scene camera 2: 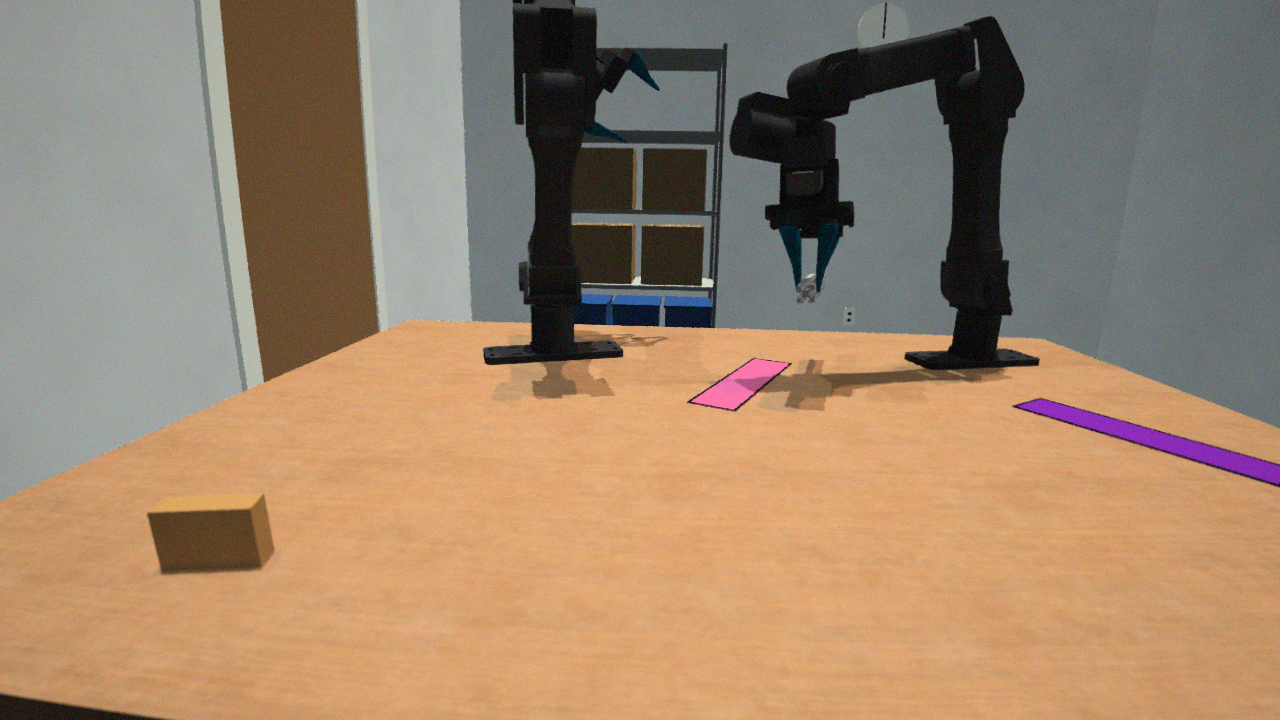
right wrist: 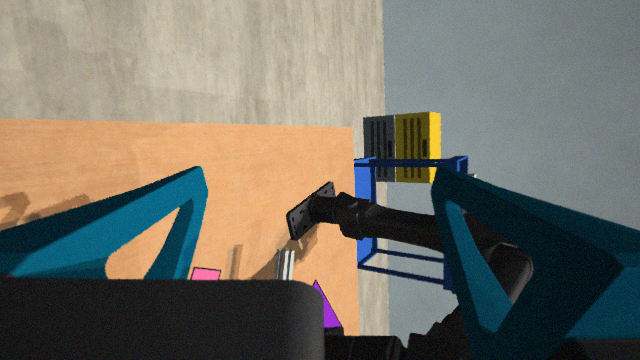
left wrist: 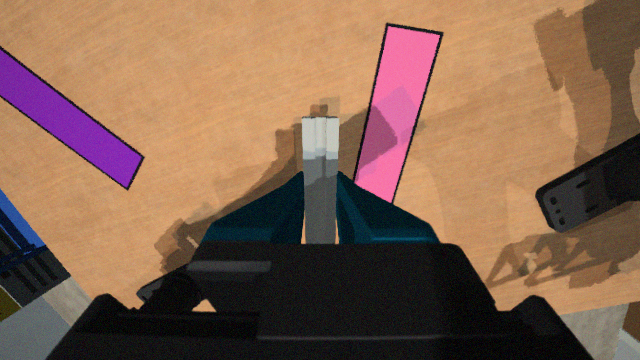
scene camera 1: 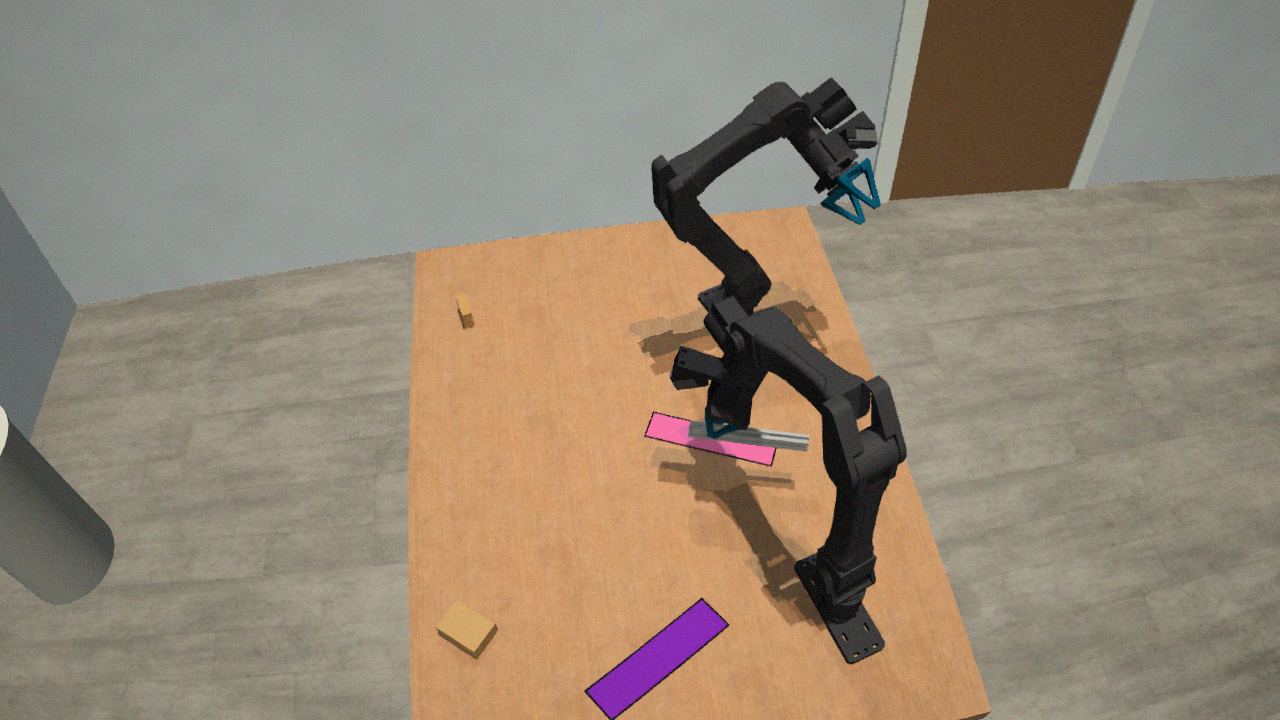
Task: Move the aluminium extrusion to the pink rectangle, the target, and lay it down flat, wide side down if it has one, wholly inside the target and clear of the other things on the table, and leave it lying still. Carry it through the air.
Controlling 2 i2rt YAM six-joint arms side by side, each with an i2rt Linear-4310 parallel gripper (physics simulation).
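Frame: origin at the left arm's base, x right, y ahead, z up, level; millimetres.
Seen in the pictures: left gripper, fingertip midpoint: [scene camera 2: 808, 291] [left wrist: 320, 179] [scene camera 1: 712, 431]; right gripper, fingertip midpoint: [scene camera 2: 641, 115] [right wrist: 319, 179] [scene camera 1: 870, 215]; left arm's base, link origin: [scene camera 2: 971, 361] [right wrist: 312, 208] [left wrist: 188, 284] [scene camera 1: 838, 606]; right arm's base, link origin: [scene camera 2: 553, 355] [left wrist: 626, 167].
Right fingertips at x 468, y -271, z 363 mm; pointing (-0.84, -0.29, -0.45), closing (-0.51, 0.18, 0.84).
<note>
Pixels of each thing's top centre, then the offset from my right fingertips to it. "pt": a spot on its surface instead. Level surfaces: height alone.
- silvery aluminium extrusion, top centre: [left wrist: 318, 269] [scene camera 2: 813, 275] [scene camera 1: 749, 431] [right wrist: 285, 316] dx -171, dy +301, dz -230 mm
- purple rectangle, surface spot: [scene camera 2: 1154, 438] [scene camera 1: 652, 663] [right wrist: 327, 319] pt dx -433, dy +586, dz -362 mm
- table, surface height: dz -363 mm
- small tan block, top centre: [scene camera 2: 207, 502] [scene camera 1: 463, 304] dx +394, dy +654, dz -323 mm
The silvery aluminium extrusion [scene camera 1: 776, 438] [scene camera 2: 807, 289] [left wrist: 320, 145] [right wrist: 285, 265] is held in the air above the table. My left gripper [scene camera 1: 718, 433] [scene camera 2: 809, 284] [left wrist: 320, 179] is shut on it. The pink rectangle [scene camera 1: 666, 428] [scene camera 2: 738, 385] [left wrist: 407, 65] [right wrist: 206, 274] lies flat on the table below. In the left wrist view it is to the right of the extrusion and turned at a small angle to it. In scene camera 2 the extrusion hangs higher and to the right of it. My right gripper [scene camera 1: 870, 214] is open and empty, high up, away from the pink rectangle.
A purple rectangle [scene camera 1: 657, 658] [scene camera 2: 1154, 438] [left wrist: 70, 120] [right wrist: 327, 312] lies on the table [scene camera 1: 537, 501]. A tan block [scene camera 1: 466, 628] and a small tan block [scene camera 1: 464, 310] [scene camera 2: 211, 537] stand on the table. The right arm's base [scene camera 2: 553, 352] [left wrist: 575, 200] is bolted near the table's edge.
</note>
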